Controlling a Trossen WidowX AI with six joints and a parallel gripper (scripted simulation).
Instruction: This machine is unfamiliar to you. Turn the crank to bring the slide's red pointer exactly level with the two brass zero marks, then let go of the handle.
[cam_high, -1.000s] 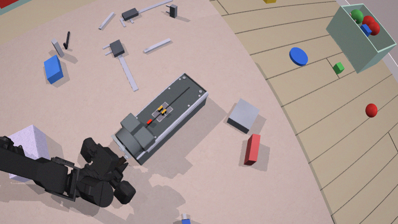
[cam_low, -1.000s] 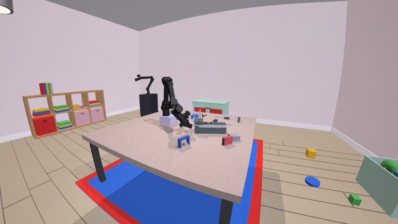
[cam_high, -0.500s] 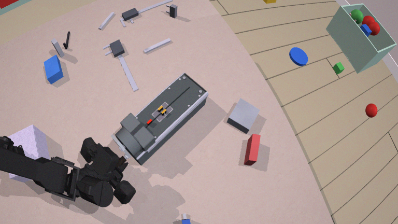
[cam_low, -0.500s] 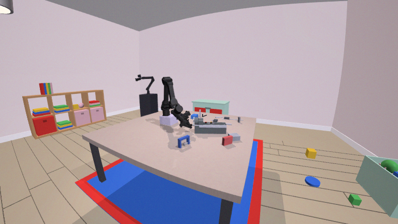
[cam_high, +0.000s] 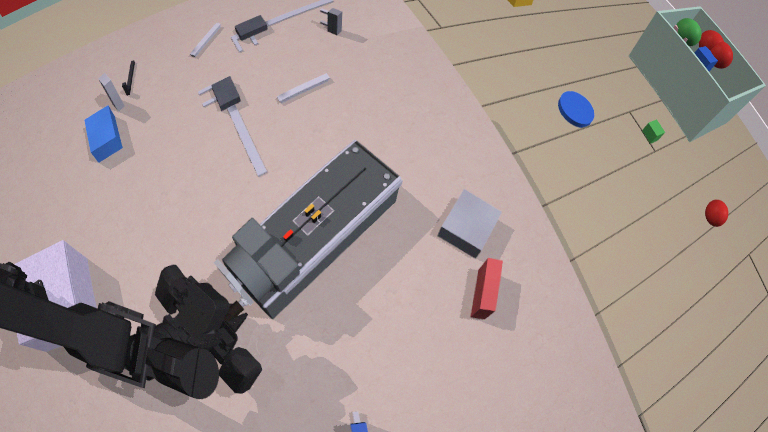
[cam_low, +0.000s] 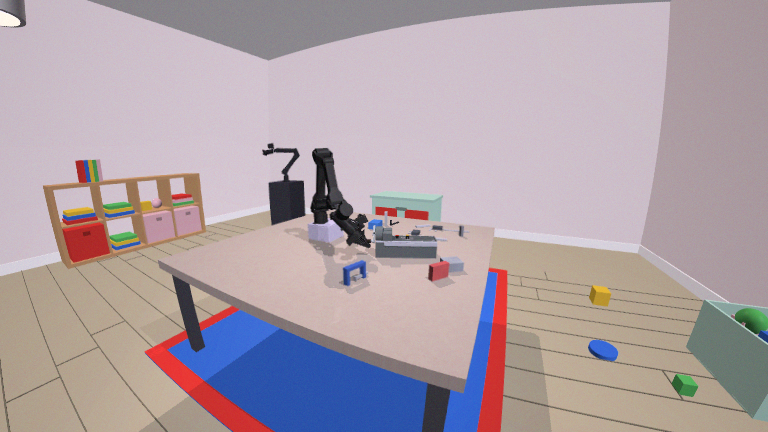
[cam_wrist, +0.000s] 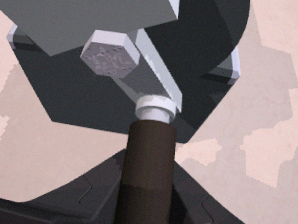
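My gripper tip is now 2 cm past the dark brown crank handle and 3 cm below it. From my gripper tip the other things lie so: red pointer: 11 cm ahead, 4 cm to the left, 4 cm above; red block: 31 cm ahead, 15 cm to the right, 1 cm below; grey block: 35 cm ahead, 5 cm to the right, 2 cm below.
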